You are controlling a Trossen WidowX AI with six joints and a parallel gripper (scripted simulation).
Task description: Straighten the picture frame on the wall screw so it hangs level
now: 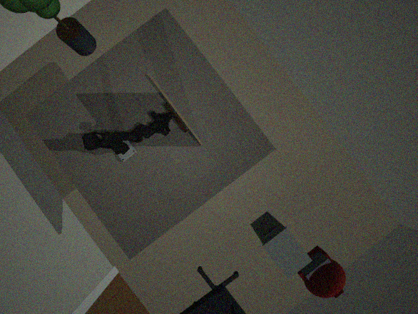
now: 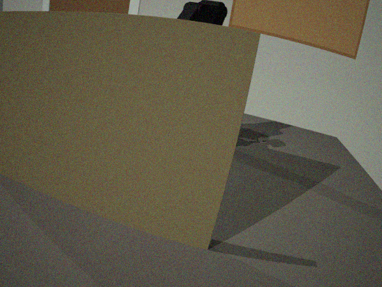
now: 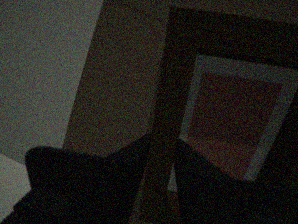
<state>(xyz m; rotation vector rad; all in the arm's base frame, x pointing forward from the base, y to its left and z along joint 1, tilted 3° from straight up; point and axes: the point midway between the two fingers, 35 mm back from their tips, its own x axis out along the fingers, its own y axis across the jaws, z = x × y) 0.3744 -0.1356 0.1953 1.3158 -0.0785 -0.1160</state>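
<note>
The picture frame lies 50 mm below my gripper tip, 20 mm to the right of it and 10 mm ahead of it. From my gripper tip the other things lie so: wall panel (60 mm below, 20 mm ahead, 10 mm to the right).
</note>
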